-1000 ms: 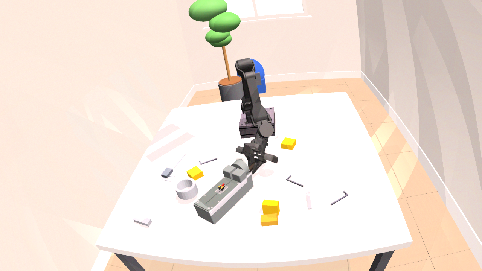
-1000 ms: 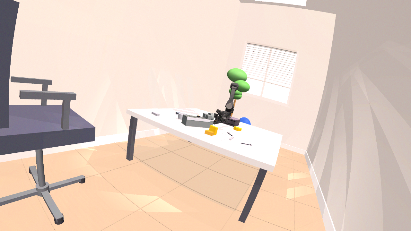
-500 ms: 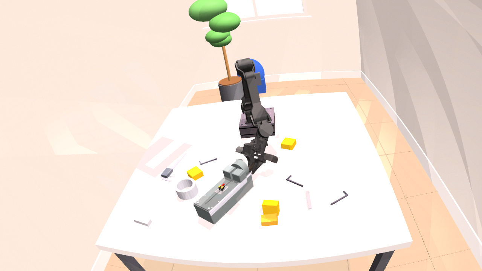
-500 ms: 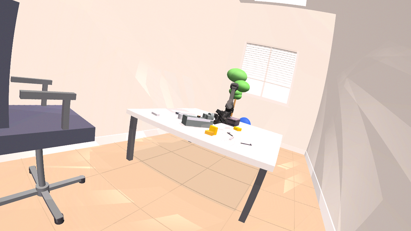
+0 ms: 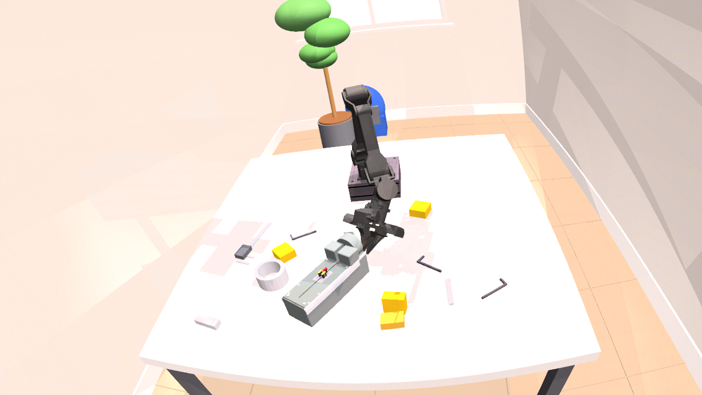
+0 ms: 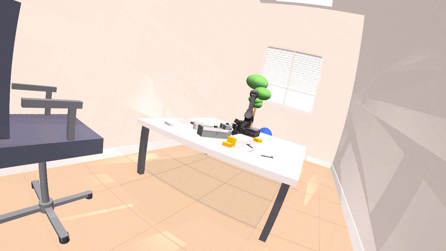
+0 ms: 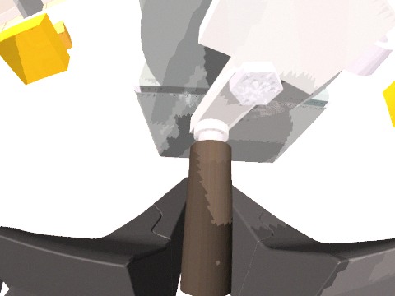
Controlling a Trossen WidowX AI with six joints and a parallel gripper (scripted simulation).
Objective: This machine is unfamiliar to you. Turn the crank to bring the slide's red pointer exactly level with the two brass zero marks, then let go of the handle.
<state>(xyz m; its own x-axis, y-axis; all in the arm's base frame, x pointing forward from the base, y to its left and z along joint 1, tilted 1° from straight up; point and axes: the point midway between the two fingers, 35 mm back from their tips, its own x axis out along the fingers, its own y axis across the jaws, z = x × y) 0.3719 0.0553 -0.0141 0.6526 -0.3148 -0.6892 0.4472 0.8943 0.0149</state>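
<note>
Right now the brown crank handle is 3 cm above my gripper tip, 2 cm behind it and 1 cm to the left of it. The rest, counted from my gripper tip: red pointer 13 cm ahead, 8 cm to the right, 5 cm above.
</note>
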